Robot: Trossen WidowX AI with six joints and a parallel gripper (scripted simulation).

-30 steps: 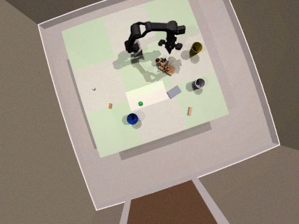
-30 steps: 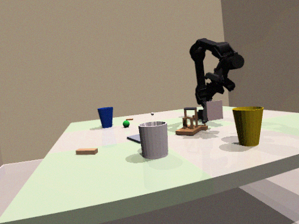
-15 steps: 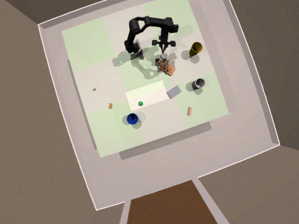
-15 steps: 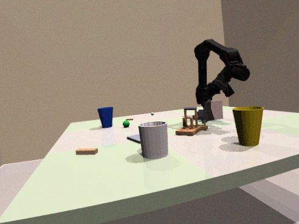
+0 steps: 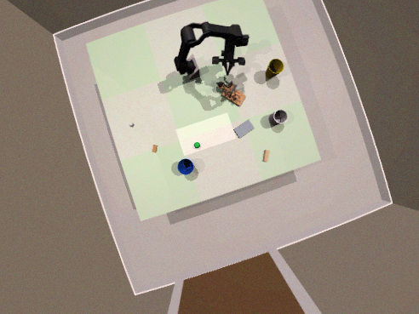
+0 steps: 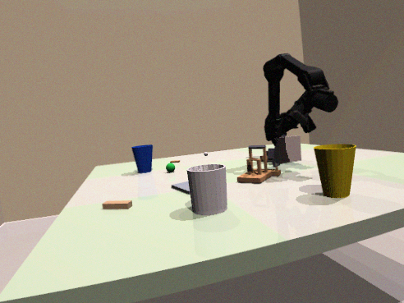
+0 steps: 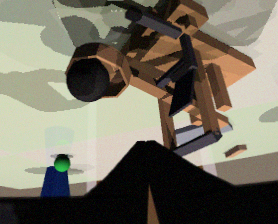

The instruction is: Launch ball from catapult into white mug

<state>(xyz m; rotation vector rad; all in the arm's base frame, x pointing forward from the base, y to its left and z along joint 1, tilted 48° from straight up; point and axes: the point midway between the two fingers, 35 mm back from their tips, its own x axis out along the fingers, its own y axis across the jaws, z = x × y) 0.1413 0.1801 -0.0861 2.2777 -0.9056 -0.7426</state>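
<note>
The black ball is 10 mm ahead of my gripper tip, 50 mm to the right of it and 60 mm below it. From my gripper tip the other things lie so: yellow cup 60 mm ahead, 310 mm to the left, 90 mm below; then flat grey plate 330 mm ahead, 10 mm to the right, 120 mm below; then brown wooden catapult 60 mm ahead, 70 mm below.
</note>
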